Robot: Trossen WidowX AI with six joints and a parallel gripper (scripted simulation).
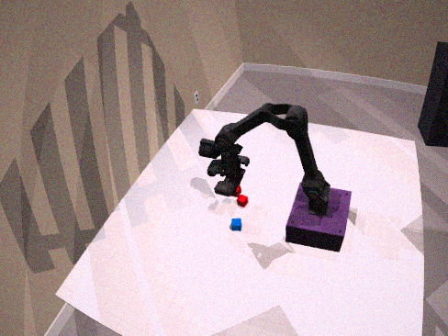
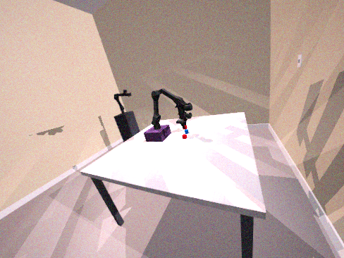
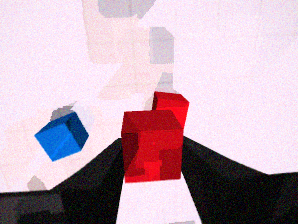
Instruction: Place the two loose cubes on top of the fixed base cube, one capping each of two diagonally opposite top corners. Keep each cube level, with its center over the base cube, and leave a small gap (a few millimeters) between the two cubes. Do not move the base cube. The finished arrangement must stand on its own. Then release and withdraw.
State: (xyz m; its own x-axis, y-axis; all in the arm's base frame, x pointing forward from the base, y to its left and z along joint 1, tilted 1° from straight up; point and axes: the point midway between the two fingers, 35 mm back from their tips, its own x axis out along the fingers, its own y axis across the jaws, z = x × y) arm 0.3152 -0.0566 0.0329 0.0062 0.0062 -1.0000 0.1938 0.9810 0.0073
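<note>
Right now my gripper tip is 20 mm past the blue cube, 100 mm to the right of it and 80 mm above it. The rest, counted from my gripper tip: red cube (10 mm behind, 30 mm to the right, 90 mm below).
</note>
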